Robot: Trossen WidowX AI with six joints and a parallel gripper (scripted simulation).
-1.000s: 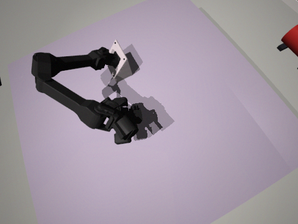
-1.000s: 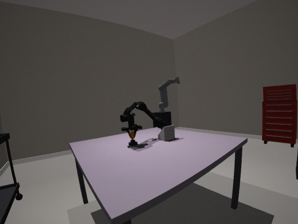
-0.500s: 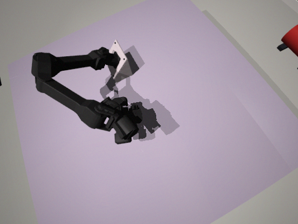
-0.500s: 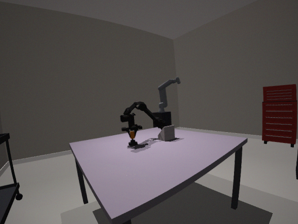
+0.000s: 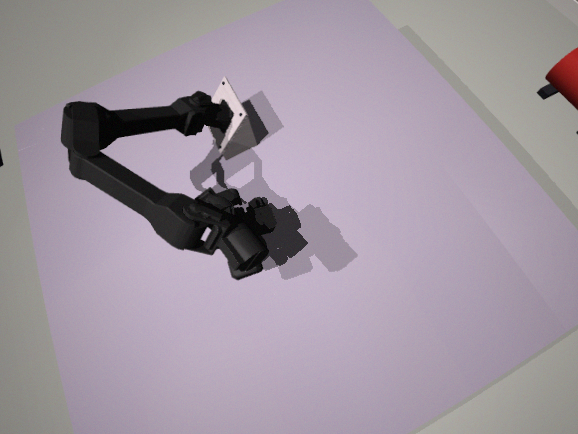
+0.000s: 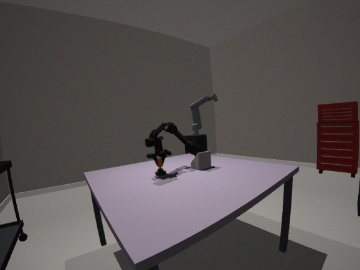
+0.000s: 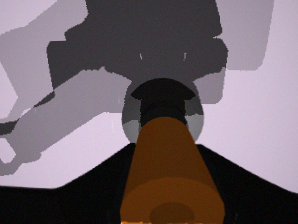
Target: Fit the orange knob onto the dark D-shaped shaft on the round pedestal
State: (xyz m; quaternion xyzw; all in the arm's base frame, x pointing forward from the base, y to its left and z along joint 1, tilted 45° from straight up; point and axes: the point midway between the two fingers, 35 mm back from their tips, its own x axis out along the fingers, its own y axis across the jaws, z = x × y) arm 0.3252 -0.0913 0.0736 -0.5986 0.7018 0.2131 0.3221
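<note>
My gripper tip is 20 mm below the orange knob. From my gripper tip the other things lie so: dark pedestal: 40 mm below.
</note>
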